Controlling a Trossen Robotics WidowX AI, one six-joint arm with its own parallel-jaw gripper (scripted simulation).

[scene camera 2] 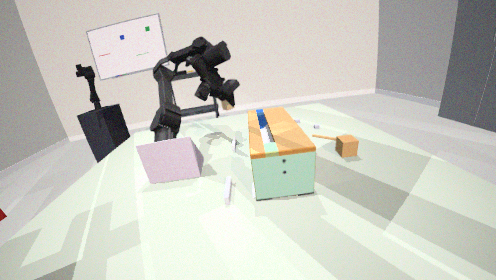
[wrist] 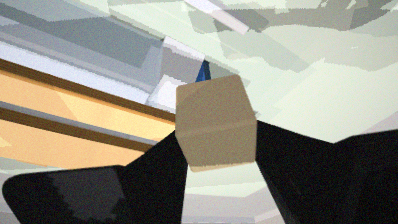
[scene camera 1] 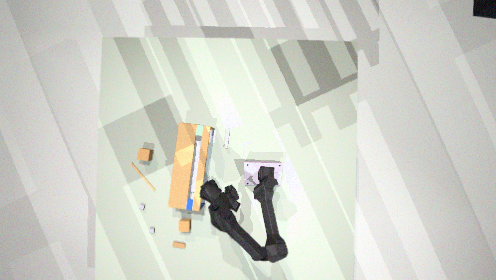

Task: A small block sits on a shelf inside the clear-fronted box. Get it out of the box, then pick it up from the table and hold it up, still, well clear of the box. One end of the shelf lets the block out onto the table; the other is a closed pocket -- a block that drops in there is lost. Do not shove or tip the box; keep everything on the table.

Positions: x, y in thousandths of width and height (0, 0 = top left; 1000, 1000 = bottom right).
box: scene camera 2 572, 566; wrist 227, 408; scene camera 1 392, 509
